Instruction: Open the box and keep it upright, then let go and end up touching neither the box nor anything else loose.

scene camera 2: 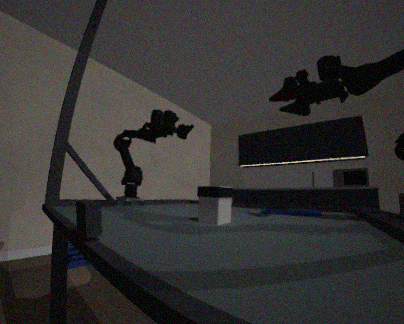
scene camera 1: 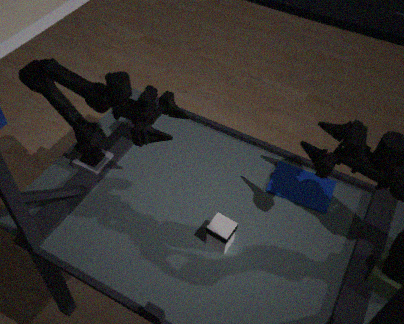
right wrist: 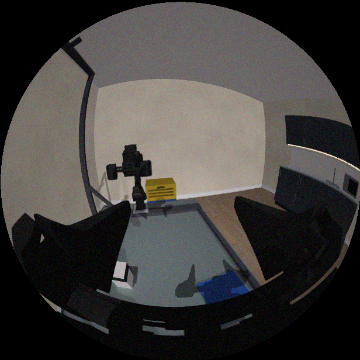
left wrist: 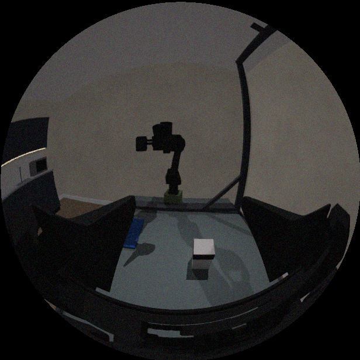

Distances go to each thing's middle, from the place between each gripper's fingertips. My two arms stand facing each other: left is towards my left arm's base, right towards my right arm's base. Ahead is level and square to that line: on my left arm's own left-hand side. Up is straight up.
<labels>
My right hand is 15 cm short of the flat blue panel (scene camera 1: 297, 185), 2 cm to the left of it and 39 cm above it.
My left hand is 240 mm short of the flat blue panel, 350 mm to the left of it and 340 mm above it.
</labels>
